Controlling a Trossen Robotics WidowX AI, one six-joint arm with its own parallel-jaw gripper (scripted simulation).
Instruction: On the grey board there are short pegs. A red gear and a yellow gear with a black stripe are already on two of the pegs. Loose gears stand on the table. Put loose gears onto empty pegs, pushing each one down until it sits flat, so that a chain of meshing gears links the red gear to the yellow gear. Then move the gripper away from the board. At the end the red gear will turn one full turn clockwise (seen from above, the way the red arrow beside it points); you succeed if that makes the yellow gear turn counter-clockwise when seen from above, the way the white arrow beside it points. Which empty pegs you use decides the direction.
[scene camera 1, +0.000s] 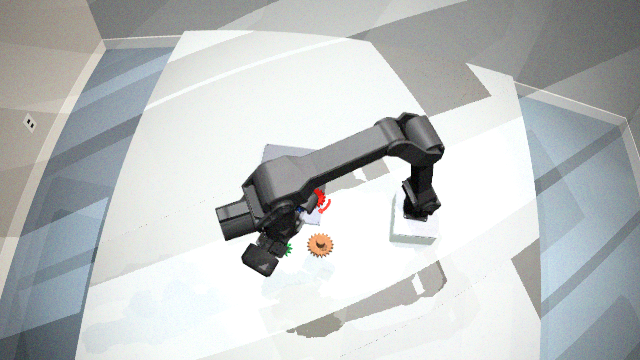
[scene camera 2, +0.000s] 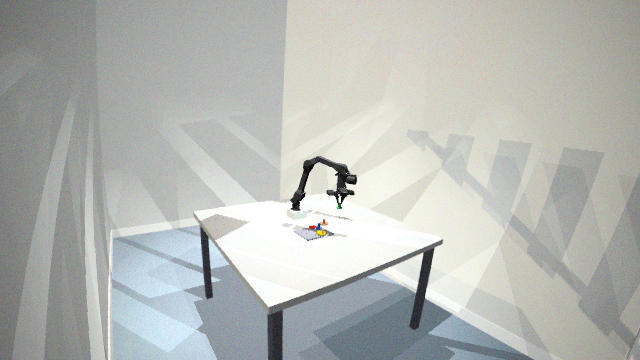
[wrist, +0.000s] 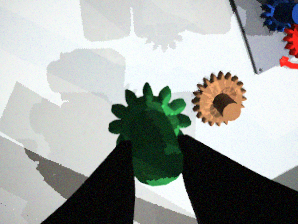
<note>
My gripper (scene camera 1: 281, 244) holds a green gear (wrist: 153, 125). Also in view: a brown gear (wrist: 220, 99).
My gripper also shows in the wrist view (wrist: 154, 147).
</note>
